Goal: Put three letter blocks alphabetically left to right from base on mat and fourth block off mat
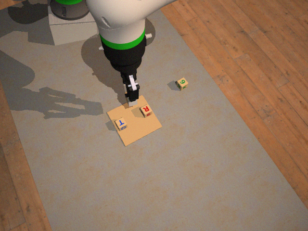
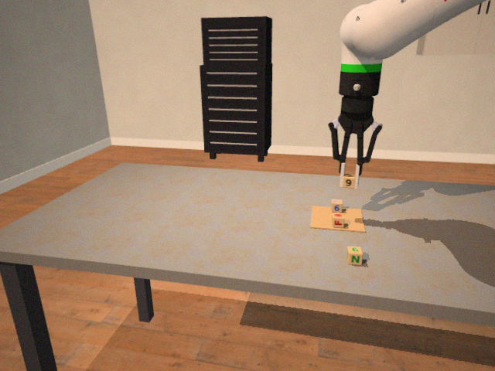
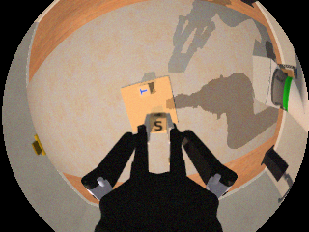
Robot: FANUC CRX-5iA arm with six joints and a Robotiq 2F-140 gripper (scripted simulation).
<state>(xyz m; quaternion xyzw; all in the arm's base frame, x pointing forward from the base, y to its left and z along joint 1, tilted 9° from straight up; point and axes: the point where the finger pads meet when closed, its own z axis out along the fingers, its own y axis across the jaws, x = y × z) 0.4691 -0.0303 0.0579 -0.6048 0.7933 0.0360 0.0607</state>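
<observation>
The tan mat lies 20 mm ahead of my hand, 10 mm to the right of it and 140 mm below it. From my hand the other things lie so: S block 20 mm below; green-marked block 10 mm ahead, 210 mm to the left, 120 mm below.
</observation>
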